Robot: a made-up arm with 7 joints.
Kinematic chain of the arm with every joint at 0, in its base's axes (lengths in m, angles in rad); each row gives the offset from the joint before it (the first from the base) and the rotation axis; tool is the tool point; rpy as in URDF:
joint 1: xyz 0 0 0.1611 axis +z
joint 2: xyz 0 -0.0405 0.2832 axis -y
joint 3: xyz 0 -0.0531 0.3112 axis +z
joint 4: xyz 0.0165 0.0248 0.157 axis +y
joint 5: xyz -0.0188 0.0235 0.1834 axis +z
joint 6: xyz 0 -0.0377 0.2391 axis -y
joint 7: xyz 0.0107 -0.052 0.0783 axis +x
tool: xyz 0 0 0 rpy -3.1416 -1.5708 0
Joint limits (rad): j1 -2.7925..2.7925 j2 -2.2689..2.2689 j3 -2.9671..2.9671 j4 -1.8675..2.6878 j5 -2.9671..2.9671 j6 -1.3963..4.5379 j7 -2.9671..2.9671
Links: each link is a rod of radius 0.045 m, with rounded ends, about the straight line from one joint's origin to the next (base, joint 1, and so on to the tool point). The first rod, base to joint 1, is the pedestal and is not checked.
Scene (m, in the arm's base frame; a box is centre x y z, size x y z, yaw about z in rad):
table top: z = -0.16
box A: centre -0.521 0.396 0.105 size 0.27 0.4 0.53 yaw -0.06
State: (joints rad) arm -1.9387 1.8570 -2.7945 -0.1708 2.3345 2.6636 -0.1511
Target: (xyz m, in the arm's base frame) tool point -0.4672 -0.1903 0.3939
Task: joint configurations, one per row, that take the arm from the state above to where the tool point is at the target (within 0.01 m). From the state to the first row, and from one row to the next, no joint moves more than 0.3 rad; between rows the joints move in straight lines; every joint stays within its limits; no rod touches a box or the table.
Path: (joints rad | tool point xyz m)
1: -1.8089 1.6101 -2.5733 -0.0728 2.2681 2.4852 -0.3318 | 0.0159 0.8592 0.3813
2: -1.6791 1.3632 -2.3522 0.0251 2.2017 2.3067 -0.5126 | -0.1200 0.8535 0.5705
3: -1.5492 1.1163 -2.1310 0.1231 2.1352 2.1283 -0.6933 | -0.2641 0.7765 0.7656
4: -1.4194 0.8694 -1.9098 0.2210 2.0688 1.9499 -0.8741 | -0.3872 0.6192 0.9533
5: -1.2896 0.6226 -1.6887 0.3190 2.0024 1.7714 -1.0548 | -0.4570 0.3863 1.1141
6: -1.1745 0.7599 -1.7483 0.5851 2.0586 1.9077 -0.9042 | -0.5924 0.3427 0.9665
7: -1.0594 0.8973 -1.8079 0.8512 2.1148 2.0439 -0.7536 | -0.6778 0.2504 0.8080
8: -0.9444 1.0346 -1.8674 1.1174 2.1710 2.1802 -0.6030 | -0.7017 0.1282 0.6581
9: -0.8293 1.1720 -1.9270 1.3835 2.2272 2.3164 -0.4523 | -0.6650 -0.0002 0.5331
10: -0.7142 1.3094 -1.9866 1.6496 2.2835 2.4526 -0.3017 | -0.5799 -0.1118 0.4438
11: -0.5992 1.4467 -2.0462 1.9158 2.3397 2.5889 -0.1511 | -0.4672 -0.1903 0.3939

